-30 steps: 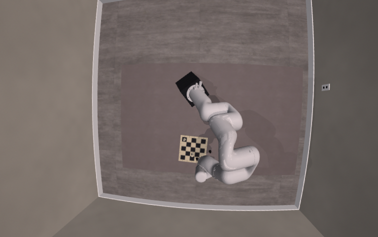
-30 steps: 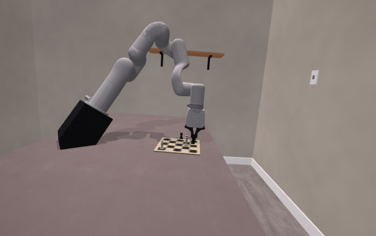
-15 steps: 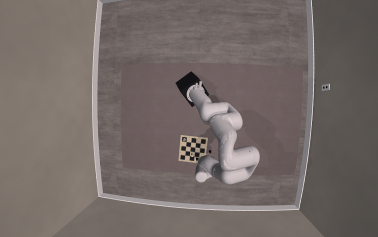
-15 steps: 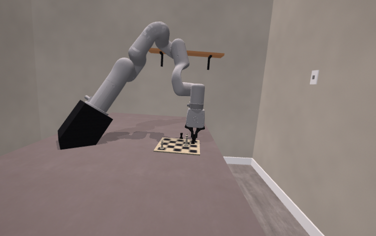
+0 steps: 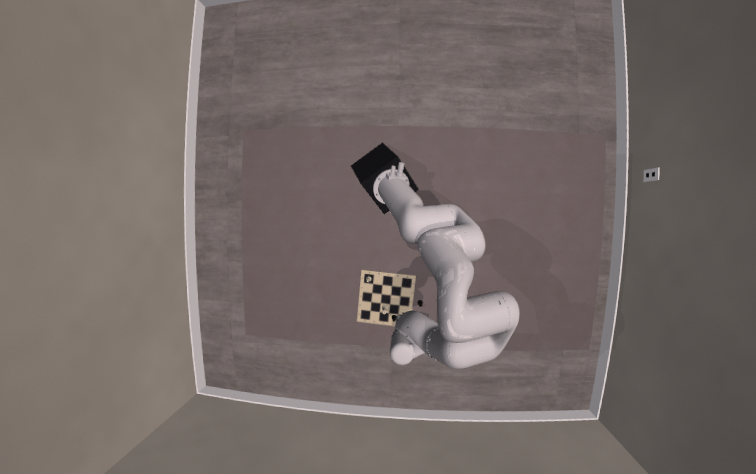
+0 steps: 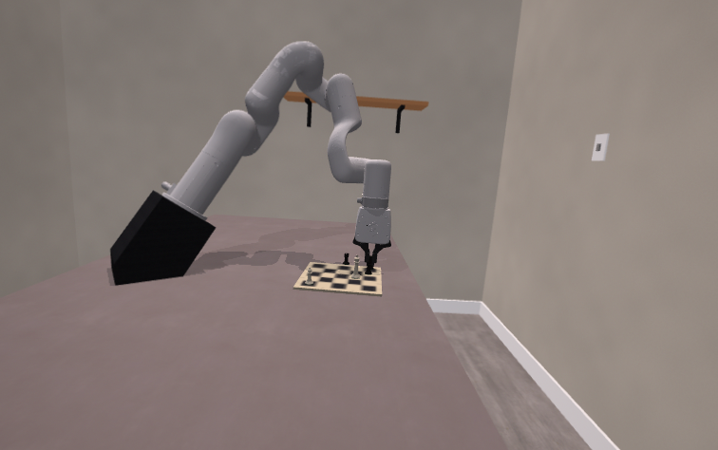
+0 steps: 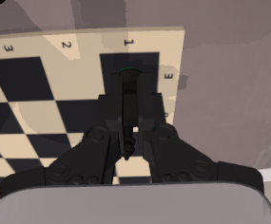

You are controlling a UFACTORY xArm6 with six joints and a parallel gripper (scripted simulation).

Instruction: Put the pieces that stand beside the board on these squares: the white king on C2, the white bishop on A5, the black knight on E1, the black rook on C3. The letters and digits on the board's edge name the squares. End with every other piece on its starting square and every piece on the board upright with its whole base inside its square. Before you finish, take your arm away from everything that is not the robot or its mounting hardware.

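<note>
My gripper is now 2 cm above the black piece. Round my hand: white king 3 cm behind, 8 cm to the right; then chessboard 7 cm behind, 8 cm to the right, 4 cm below; then white bishop 14 cm behind, 17 cm to the right, 1 cm below.
</note>
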